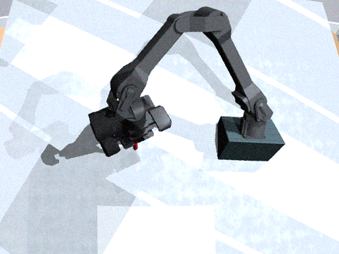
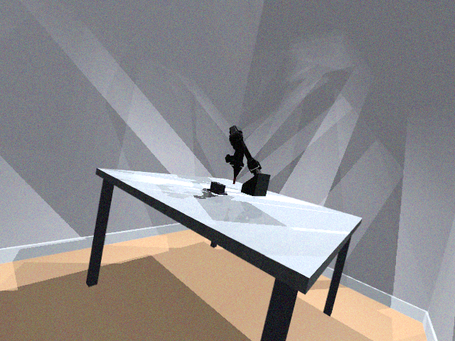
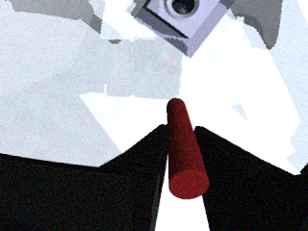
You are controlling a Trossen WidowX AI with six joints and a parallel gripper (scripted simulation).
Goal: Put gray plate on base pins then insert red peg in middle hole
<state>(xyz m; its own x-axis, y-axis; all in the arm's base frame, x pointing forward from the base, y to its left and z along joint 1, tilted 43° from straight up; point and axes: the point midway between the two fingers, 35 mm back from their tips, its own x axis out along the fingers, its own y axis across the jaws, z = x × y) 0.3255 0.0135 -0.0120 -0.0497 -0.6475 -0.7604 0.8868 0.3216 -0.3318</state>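
Now: gripper tip 30 mm short of the gray plate, 90 mm to the left of it and 70 mm above it. The rest, counted from my gripper tip: red peg (right at my gripper tip); then base (30 mm ahead, 90 mm to the right, 110 mm below).
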